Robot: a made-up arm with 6 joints. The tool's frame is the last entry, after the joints.
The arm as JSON. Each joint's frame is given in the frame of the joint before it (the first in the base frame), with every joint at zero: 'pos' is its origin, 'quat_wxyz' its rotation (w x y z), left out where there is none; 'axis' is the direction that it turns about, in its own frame. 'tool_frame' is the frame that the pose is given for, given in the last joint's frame.
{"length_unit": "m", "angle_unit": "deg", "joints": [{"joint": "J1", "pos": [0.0, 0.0, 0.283], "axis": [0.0, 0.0, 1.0]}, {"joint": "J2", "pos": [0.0, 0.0, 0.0], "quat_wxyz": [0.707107, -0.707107, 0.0, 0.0], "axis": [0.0, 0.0, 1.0]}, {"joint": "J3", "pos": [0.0, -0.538, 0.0], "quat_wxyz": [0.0, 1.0, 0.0, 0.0], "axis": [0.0, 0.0, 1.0]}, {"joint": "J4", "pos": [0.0, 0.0, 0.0], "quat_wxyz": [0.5, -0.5, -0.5, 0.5], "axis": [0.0, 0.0, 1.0]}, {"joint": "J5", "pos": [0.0, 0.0, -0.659], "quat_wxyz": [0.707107, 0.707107, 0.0, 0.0], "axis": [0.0, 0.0, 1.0]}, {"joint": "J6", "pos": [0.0, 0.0, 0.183], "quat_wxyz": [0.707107, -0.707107, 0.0, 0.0], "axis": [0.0, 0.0, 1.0]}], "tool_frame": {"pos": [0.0, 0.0, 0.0], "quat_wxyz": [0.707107, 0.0, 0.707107, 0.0]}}
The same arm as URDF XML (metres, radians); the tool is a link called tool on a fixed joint. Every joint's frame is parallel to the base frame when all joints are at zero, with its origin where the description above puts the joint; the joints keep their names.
<robot name="arm">
  <joint name="tool_joint" type="fixed">
    <parent link="link6"/>
    <child link="tool"/>
    <origin xyz="0 0 0" rpy="0 0 0"/>
  </joint>
  <joint name="J6" type="continuous">
    <parent link="link5"/>
    <child link="link6"/>
    <origin xyz="0 -0.183 0" rpy="0 0 0"/>
    <axis xyz="-1 0 0"/>
  </joint>
  <joint name="J5" type="continuous">
    <parent link="link4"/>
    <child link="link5"/>
    <origin xyz="0.659 0 0" rpy="0 0 0"/>
    <axis xyz="0 -1 0"/>
  </joint>
  <joint name="J4" type="continuous">
    <parent link="link3"/>
    <child link="link4"/>
    <origin xyz="0 0 0" rpy="0 0 0"/>
    <axis xyz="-1 0 0"/>
  </joint>
  <joint name="J3" type="continuous">
    <parent link="link2"/>
    <child link="link3"/>
    <origin xyz="0 0 0.538" rpy="0 0 0"/>
    <axis xyz="0 -1 0"/>
  </joint>
  <joint name="J2" type="continuous">
    <parent link="link1"/>
    <child link="link2"/>
    <origin xyz="0 0 0" rpy="0 0 0"/>
    <axis xyz="0 1 0"/>
  </joint>
  <joint name="J1" type="continuous">
    <parent link="base"/>
    <child link="link1"/>
    <origin xyz="0 0 0.283" rpy="0 0 0"/>
    <axis xyz="0 0 1"/>
  </joint>
  <link name="base"/>
  <link name="link1"/>
  <link name="link2"/>
  <link name="link3"/>
  <link name="link4"/>
  <link name="link5"/>
  <link name="link6"/>
  <link name="tool"/>
</robot>

